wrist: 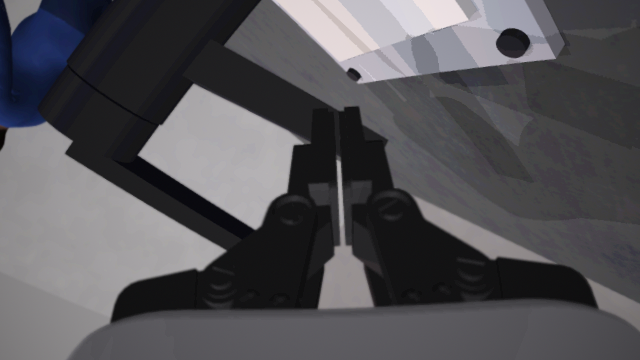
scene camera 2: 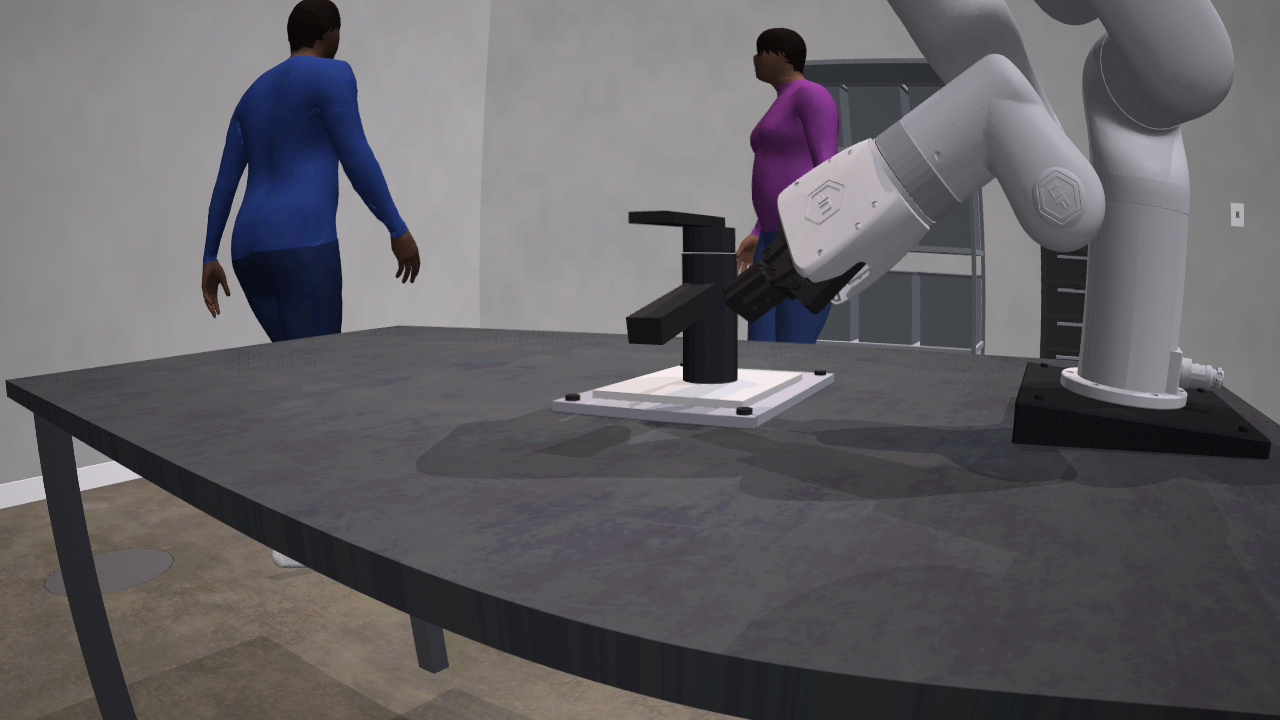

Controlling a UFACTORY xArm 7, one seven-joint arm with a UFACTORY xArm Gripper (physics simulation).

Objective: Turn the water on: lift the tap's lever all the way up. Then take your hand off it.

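Places are measured from the arm's base along level axes (x left, y ahead, z down), in metres.
Pixels of known places: gripper, fingertip midpoint: (wrist: 337,141) (scene camera 2: 736,306); arm's base, origin of the base link: (scene camera 2: 1122,393).
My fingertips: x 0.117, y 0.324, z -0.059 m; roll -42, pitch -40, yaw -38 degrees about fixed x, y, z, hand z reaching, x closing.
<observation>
For each thing: its middle in the pictures, then the offset to it from my fingertips. "*": a spot on its surface instead. Level surfaces: height alone.
- black tap, surface spot: (wrist: 135,65) * dx -0.071, dy +0.043, dz -0.024 m
- white base plate, body centre: (scene camera 2: 710,388) dx -0.071, dy +0.067, dz +0.078 m
- square spout, body centre: (wrist: 290,109) (scene camera 2: 675,311) dx -0.002, dy +0.056, dz +0.006 m
- dark table, its level: dz +0.084 m
The black tap (scene camera 2: 709,344) (wrist: 135,65) stands upright on a white base plate (scene camera 2: 666,413) (wrist: 480,50). Its flat lever (scene camera 2: 675,217) (wrist: 175,200) lies about level across the top in the scene view, above the square spout (scene camera 2: 657,327) (wrist: 250,90). My gripper (scene camera 2: 738,302) (wrist: 337,141) is shut and empty. In the scene view its tips are at the right edge of the tap's body, lower than the lever and near the height of the spout. In the wrist view the tips overlap the spout, and part of the lever is hidden behind the left finger. Contact cannot be told.
The plate sits on a dark table (scene camera 2: 447,501). The arm's black base (scene camera 2: 1136,438) is at the table's right. A person in blue (scene camera 2: 290,161) (wrist: 42,65) and a person in purple (scene camera 2: 792,143) stand behind the table, with a shelf rack (scene camera 2: 977,295) at the back.
</observation>
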